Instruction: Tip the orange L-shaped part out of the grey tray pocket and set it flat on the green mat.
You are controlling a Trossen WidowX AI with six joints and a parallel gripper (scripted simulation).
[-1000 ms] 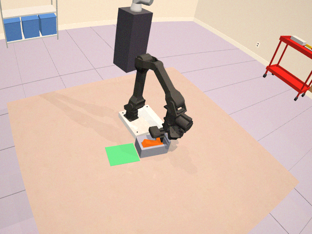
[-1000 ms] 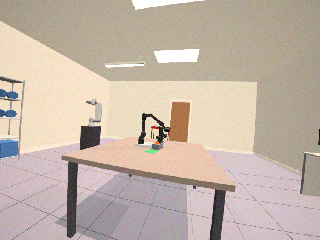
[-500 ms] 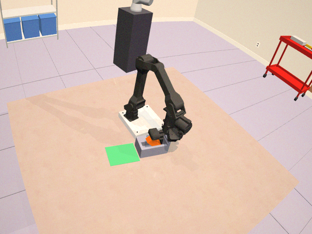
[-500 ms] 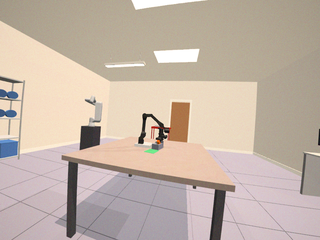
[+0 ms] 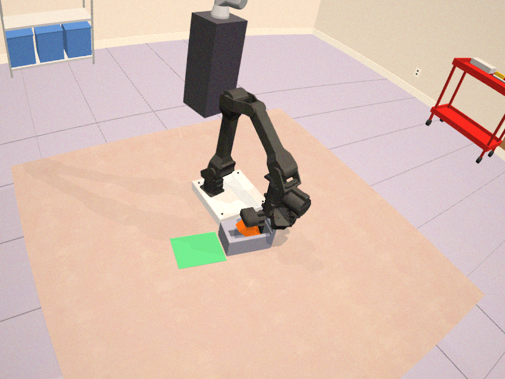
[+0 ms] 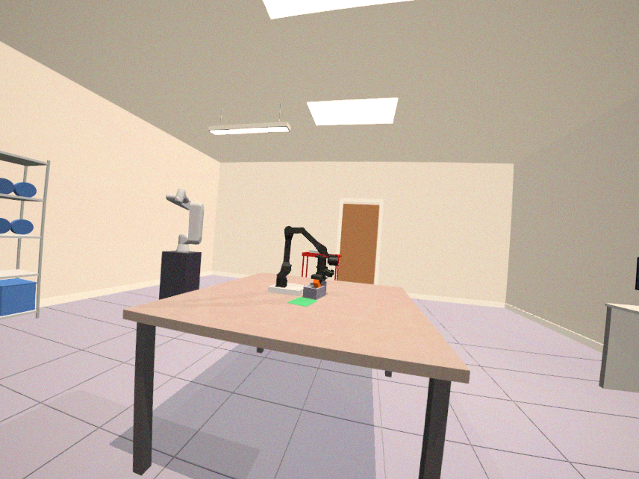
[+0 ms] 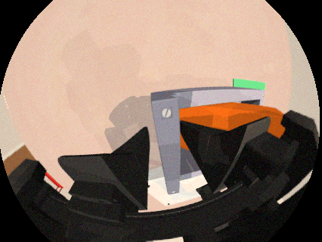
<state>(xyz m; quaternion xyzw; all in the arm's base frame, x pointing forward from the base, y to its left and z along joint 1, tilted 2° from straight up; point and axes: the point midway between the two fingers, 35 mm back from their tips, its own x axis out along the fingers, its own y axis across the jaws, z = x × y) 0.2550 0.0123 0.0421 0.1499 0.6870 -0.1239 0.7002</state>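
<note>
Now: the orange L-shaped part 50 mm to the right of my gripper tip, 30 mm behind it and 10 mm above it. The rest, counted from my gripper tip: green mat (200 mm to the right, 90 mm behind, 50 mm below).
</note>
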